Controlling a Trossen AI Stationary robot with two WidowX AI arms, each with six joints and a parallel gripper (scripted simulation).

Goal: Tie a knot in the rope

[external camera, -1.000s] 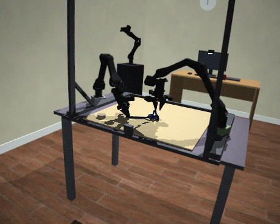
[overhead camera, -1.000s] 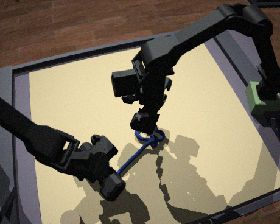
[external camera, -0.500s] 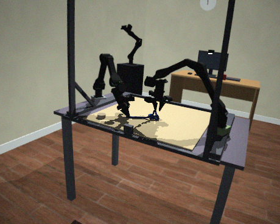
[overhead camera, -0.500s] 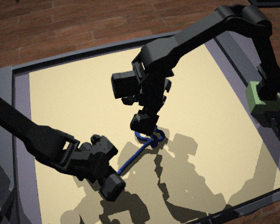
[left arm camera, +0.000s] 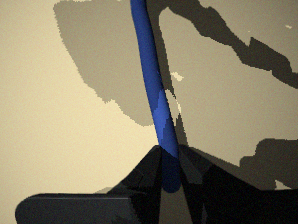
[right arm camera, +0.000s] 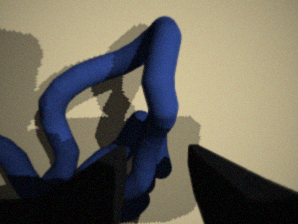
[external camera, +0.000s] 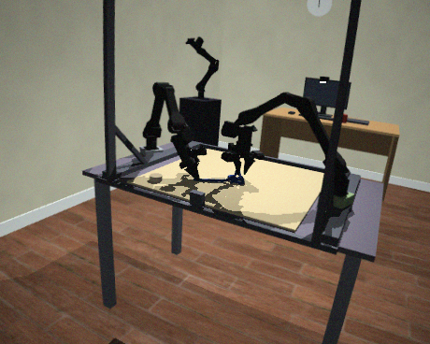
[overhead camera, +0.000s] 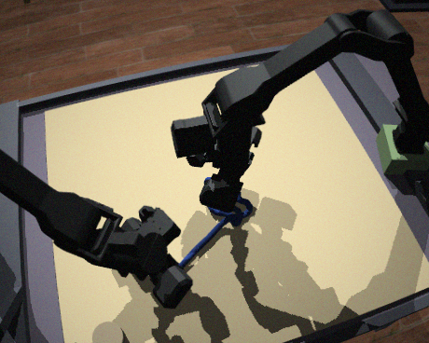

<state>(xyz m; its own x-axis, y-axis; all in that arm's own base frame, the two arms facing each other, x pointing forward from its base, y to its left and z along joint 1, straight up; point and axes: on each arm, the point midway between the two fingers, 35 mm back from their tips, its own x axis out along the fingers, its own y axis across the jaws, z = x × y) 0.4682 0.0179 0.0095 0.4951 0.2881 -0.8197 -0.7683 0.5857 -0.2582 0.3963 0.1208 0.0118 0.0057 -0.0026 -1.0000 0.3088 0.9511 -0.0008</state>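
Right now my right hand is 60 mm above the tan mat, 20 mm to the right of it and 20 mm short of it.
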